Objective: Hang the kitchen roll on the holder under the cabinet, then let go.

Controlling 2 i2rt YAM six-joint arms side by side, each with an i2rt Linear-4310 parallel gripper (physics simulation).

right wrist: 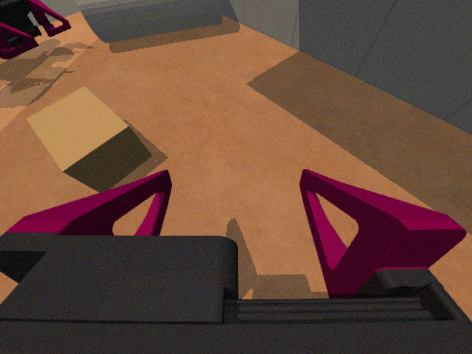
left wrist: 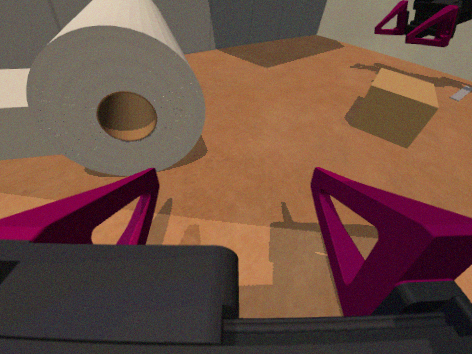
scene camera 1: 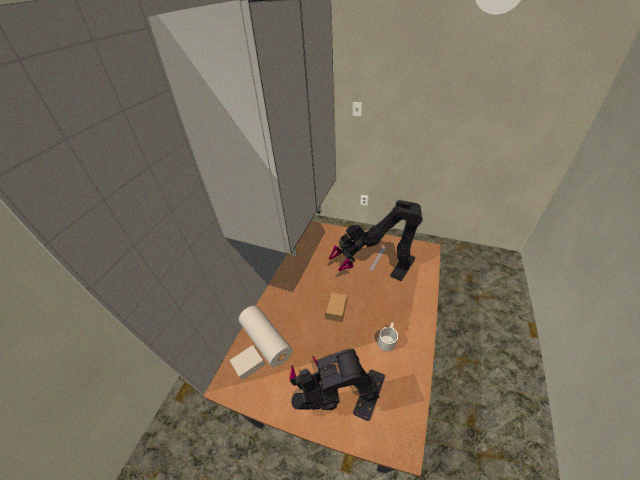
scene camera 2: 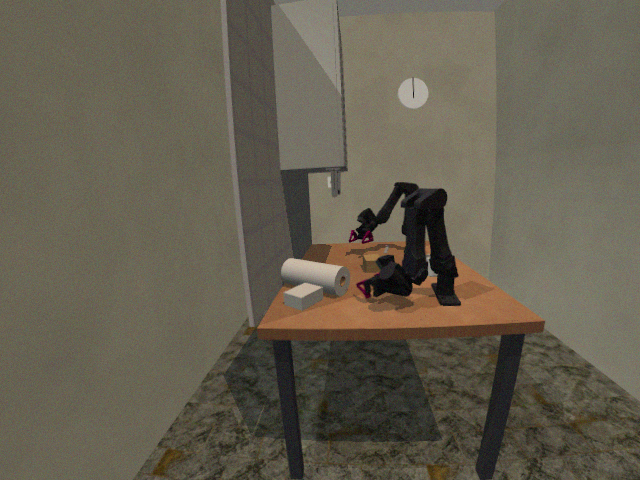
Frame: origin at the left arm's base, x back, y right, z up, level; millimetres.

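Seen in the pictures: left gripper, fingertip midpoint: (right wrist: 53, 32) (left wrist: 235, 176) (scene camera 1: 302, 361) (scene camera 2: 365, 280); right gripper, fingertip midpoint: (right wrist: 235, 176) (left wrist: 389, 34) (scene camera 1: 333, 264) (scene camera 2: 355, 242); left arm's base, link origin: (scene camera 1: 369, 394) (scene camera 2: 444, 294); right arm's base, link origin: (scene camera 1: 403, 267).
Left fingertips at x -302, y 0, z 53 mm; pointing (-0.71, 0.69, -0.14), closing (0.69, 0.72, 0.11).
Offsets run from my left fingertips to a thing's top centre. "pt": to the spot under its first point.
The white kitchen roll @[dx -214, dy +33, dz +62 mm] (scene camera 1: 263, 334) (scene camera 2: 312, 275) (left wrist: 115, 65) (right wrist: 160, 24) lies on its side on the table (scene camera 1: 310, 413) (scene camera 2: 403, 331). Its open brown core faces my left gripper. The holder @[dx -166, dy +424, dz +464 mm] (scene camera 2: 336, 183) hangs under the cabinet (scene camera 1: 281, 103) (scene camera 2: 310, 87), seen end-on in scene camera 2; nothing shows on it. My left gripper (scene camera 1: 303, 363) (left wrist: 235, 176) is open and empty, low over the table, a short way from the roll's core end. My right gripper (scene camera 1: 334, 264) (scene camera 2: 357, 241) (right wrist: 235, 176) is open and empty above the far part of the table, well away from the roll.
A white box @[dx -226, dy -103, dz -3 mm] (scene camera 1: 246, 361) (scene camera 2: 303, 296) lies beside the roll. A tan block @[dx +17, dy +319, dz +7 mm] (scene camera 1: 336, 304) (scene camera 2: 371, 261) (left wrist: 400, 110) (right wrist: 77, 127) lies mid-table. A white mug @[pt dx +294, dy +266, dz -45 mm] (scene camera 1: 387, 338) stands near the right edge. A thin grey strip @[dx +100, dy +733, dz -51 mm] (scene camera 1: 377, 258) lies near the right arm's base. A tiled wall (scene camera 1: 118, 155) borders the table.
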